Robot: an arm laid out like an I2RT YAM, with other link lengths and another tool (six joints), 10 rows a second.
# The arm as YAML. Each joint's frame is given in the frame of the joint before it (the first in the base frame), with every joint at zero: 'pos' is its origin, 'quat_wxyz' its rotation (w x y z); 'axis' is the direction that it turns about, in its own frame. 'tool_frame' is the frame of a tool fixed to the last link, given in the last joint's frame.
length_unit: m
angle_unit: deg
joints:
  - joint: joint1
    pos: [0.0, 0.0, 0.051]
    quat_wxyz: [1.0, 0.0, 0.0, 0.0]
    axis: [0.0, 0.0, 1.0]
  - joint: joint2
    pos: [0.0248, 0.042, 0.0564]
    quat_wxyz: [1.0, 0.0, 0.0, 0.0]
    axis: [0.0, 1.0, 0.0]
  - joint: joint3
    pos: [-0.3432, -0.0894, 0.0]
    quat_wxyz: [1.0, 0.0, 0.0, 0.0]
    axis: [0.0, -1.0, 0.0]
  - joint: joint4
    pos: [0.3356, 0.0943, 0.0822]
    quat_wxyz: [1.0, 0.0, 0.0, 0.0]
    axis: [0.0, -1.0, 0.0]
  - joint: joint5
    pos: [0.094, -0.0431, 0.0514]
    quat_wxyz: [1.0, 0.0, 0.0, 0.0]
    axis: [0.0, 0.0, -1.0]
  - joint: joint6
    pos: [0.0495, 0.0, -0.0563]
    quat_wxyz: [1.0, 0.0, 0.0, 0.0]
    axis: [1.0, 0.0, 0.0]
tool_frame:
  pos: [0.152, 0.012, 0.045]
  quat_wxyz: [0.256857, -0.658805, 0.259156, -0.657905]
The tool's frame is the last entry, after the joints.
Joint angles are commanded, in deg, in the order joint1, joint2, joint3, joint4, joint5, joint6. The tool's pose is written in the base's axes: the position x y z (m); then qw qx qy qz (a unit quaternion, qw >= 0). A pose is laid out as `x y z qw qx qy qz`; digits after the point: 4 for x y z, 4 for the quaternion.
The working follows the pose.
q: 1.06, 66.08, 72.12, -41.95, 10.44, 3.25
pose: 0.4730 -0.0147 0.3988 0.1053 -0.8038 0.3784 -0.4468
Where each joint sits with the arm in this pose, in the base's axes (m; each line is computed from the numbers above, not from the rounded line before):
joint1: 0.0000 0.0000 0.0510
joint2: 0.0240 0.0425 0.1074
joint3: -0.1135 -0.0495 0.4211
joint4: 0.2098 0.0508 0.5382
joint5: 0.3169 0.0097 0.5247
joint6: 0.3235 0.0008 0.4505
the tool: 0.4730 -0.0147 0.3988

